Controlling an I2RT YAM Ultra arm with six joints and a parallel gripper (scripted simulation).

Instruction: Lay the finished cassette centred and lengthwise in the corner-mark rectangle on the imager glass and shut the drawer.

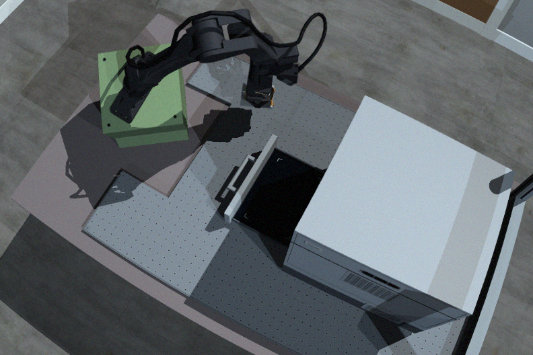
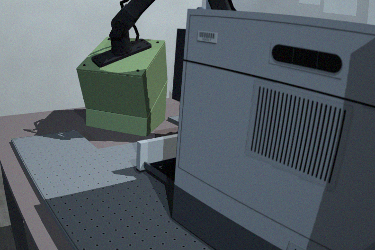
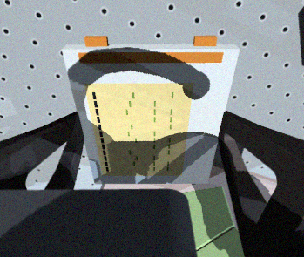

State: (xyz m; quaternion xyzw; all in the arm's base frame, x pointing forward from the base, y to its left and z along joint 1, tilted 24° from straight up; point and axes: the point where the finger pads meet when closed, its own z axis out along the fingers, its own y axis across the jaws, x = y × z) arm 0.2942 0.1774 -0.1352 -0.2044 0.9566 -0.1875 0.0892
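My hand is 240 mm to the left of the imager drawer, 210 mm short of it and 70 mm above it. Also, from my hand: cassette FINISHED right at my hand.
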